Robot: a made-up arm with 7 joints.
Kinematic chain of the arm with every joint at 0, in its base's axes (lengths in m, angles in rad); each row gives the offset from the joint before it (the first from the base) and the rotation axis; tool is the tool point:
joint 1: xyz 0 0 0.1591 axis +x
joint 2: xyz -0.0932 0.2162 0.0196 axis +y
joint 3: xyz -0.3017 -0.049 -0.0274 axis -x
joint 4: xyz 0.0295 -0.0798 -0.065 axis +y
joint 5: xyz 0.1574 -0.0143 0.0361 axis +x
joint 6: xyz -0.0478 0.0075 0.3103 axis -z
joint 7: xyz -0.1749 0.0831 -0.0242 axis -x
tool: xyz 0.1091 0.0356 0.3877
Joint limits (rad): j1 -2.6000..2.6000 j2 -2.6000..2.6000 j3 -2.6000..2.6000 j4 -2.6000..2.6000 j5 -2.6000..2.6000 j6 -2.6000..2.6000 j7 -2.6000..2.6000
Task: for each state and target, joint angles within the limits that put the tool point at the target. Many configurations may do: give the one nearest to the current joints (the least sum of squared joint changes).
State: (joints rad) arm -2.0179 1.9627 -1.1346 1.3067 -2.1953 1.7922 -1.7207
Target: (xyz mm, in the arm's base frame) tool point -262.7 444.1 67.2
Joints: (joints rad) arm -1.6234 1.4747 -1.1283 1.4551 -2.4638 1.8727 -2.0862
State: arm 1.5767 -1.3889 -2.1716 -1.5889 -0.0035 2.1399 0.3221
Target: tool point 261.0 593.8 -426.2
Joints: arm 1.0034 -1.5588 -2.0434 -1.3399 -0.0331 2.0876 0.4227
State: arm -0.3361 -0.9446 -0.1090 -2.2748 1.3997 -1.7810 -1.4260
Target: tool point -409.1 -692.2 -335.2
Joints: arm -0.7477 -0.7943 -0.3476 -2.3897 0.7028 -2.0169 -0.8673
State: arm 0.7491 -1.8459 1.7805 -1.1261 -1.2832 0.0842 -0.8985
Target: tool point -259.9 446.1 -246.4
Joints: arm 0.7957 -1.1026 2.0061 -1.4028 -1.3107 0.4482 -1.5698
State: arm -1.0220 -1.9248 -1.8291 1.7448 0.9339 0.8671 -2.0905
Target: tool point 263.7 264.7 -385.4
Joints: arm -0.8980 -1.8151 -2.5055 1.7882 0.9050 0.3162 -1.5718
